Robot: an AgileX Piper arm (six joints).
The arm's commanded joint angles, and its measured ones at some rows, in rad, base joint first. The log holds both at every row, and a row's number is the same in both.
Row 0, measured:
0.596 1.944 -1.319 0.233 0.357 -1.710
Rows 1 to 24, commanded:
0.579 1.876 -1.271 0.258 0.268 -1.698
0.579 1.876 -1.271 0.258 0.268 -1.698
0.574 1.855 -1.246 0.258 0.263 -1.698
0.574 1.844 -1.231 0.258 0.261 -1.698
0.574 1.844 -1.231 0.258 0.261 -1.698
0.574 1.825 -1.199 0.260 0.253 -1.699
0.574 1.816 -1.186 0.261 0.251 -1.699
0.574 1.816 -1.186 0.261 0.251 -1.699
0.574 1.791 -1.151 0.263 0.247 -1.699
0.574 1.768 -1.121 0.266 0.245 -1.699
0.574 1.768 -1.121 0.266 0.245 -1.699
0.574 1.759 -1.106 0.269 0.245 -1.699
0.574 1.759 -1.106 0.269 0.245 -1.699
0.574 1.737 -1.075 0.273 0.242 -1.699
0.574 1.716 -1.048 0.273 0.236 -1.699
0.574 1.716 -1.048 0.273 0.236 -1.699
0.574 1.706 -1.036 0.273 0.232 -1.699
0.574 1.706 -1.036 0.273 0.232 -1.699
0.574 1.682 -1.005 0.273 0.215 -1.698
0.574 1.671 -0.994 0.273 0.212 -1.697
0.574 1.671 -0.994 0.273 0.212 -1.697
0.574 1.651 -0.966 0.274 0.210 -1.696
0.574 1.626 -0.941 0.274 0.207 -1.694
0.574 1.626 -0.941 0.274 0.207 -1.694
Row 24, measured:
0.592 1.677 -0.960 0.251 0.295 -1.719
